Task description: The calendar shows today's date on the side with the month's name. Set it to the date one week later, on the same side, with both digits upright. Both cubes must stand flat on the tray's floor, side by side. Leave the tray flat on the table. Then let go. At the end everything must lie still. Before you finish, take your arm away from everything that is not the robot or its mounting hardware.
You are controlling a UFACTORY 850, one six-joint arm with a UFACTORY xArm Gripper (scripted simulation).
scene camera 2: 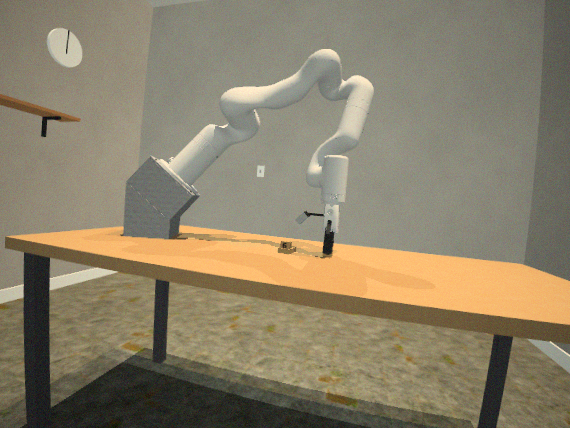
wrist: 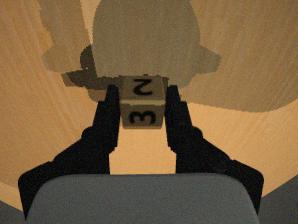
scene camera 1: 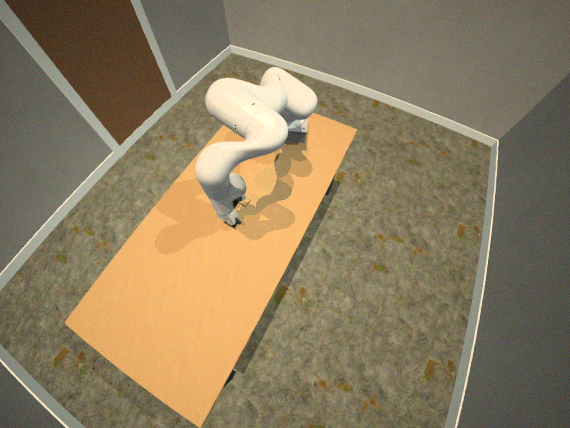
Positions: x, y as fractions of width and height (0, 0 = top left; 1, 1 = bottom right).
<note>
I see my gripper (scene camera 2: 0.57, 0.59).
My gripper is seen too in the wrist view (wrist: 0.48, 0.44).
</note>
